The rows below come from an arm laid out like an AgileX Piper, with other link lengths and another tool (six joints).
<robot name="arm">
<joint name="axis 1" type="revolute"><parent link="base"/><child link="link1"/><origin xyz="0 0 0.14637" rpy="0 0 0"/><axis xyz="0 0 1"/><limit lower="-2.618" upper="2.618"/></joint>
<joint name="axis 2" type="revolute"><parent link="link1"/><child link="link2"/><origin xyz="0 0 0" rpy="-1.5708 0 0"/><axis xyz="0 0 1"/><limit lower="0" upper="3.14"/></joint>
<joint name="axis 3" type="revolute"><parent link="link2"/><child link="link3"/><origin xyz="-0.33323 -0.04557 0" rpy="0 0 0"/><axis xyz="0 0 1"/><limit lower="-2.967" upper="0"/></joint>
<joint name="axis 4" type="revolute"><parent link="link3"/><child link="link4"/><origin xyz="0.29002 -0.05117 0" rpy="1.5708 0 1.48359"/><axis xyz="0 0 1"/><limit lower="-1.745" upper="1.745"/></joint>
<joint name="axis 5" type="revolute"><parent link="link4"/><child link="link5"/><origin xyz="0 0 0" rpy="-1.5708 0 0"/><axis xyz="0 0 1"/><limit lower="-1.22" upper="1.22"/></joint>
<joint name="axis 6" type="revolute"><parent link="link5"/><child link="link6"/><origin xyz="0 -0.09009 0" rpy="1.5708 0 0"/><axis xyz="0 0 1"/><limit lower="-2.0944" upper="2.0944"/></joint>
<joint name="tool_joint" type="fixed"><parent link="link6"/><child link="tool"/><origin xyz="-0.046 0.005 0.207" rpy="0 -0.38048 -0.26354"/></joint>
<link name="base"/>
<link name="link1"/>
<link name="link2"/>
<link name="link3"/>
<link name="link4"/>
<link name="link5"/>
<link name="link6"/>
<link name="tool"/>
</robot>
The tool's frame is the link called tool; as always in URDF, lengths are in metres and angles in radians.
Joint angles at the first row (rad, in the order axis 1, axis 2, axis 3, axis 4, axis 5, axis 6):
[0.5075, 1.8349, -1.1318, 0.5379, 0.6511, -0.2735]
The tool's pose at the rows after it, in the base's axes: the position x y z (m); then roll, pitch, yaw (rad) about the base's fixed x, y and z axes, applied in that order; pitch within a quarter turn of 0, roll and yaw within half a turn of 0:
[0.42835 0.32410 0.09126 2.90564 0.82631 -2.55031]
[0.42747 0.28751 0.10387 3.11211 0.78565 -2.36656]
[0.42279 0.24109 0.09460 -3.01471 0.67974 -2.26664]
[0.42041 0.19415 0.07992 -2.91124 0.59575 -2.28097]
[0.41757 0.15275 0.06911 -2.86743 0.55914 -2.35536]
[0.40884 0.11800 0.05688 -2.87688 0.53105 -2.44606]
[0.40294 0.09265 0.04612 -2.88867 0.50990 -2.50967]
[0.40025 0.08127 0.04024 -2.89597 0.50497 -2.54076]
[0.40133 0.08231 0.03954 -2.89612 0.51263 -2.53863]
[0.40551 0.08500 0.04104 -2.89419 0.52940 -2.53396]
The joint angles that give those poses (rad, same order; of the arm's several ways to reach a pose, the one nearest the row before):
[0.5076, 1.7633, -1.1334, 0.4245, 0.6547, -0.2481]
[0.5076, 1.6992, -1.1341, 0.1998, 0.7176, -0.1464]
[0.5075, 1.6674, -1.1057, -0.0077, 0.7780, -0.0343]
[0.5047, 1.6501, -1.0472, -0.1815, 0.7968, 0.1269]
[0.4721, 1.6320, -0.9859, -0.2693, 0.7946, 0.2429]
[0.4157, 1.6178, -0.9332, -0.2797, 0.7925, 0.2801]
[0.3632, 1.6161, -0.8989, -0.2777, 0.7839, 0.2864]
[0.3359, 1.6161, -0.8790, -0.2748, 0.7702, 0.2879]
[0.3353, 1.6161, -0.8738, -0.2748, 0.7572, 0.2879]
[0.3353, 1.6161, -0.8738, -0.2748, 0.7399, 0.2879]

